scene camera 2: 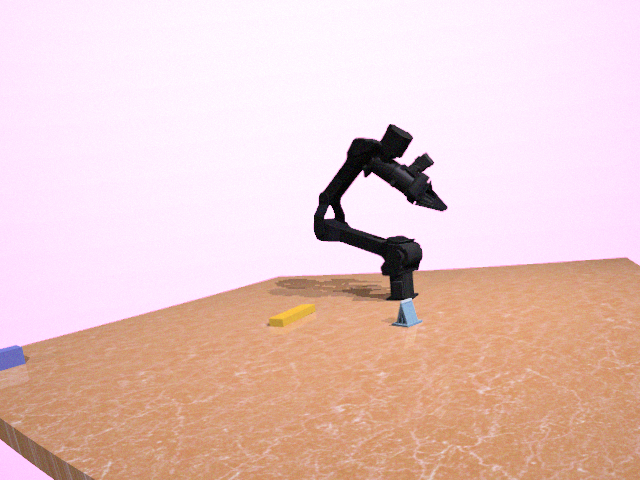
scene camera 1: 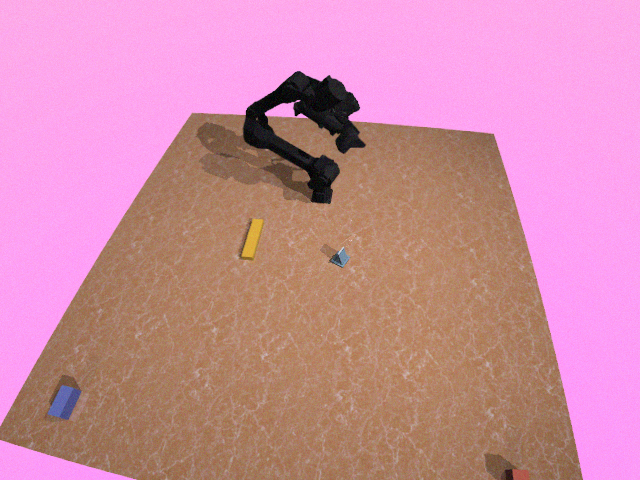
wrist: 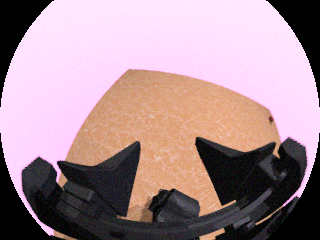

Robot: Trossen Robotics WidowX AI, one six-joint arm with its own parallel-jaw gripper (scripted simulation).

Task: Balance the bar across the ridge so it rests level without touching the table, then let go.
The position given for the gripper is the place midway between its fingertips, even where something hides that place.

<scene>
The gripper (scene camera 2: 445,209) is open, with nothing in its grasp.
The gripper shows as well in scene camera 1 (scene camera 1: 361,139) and in the wrist view (wrist: 168,143).
</scene>
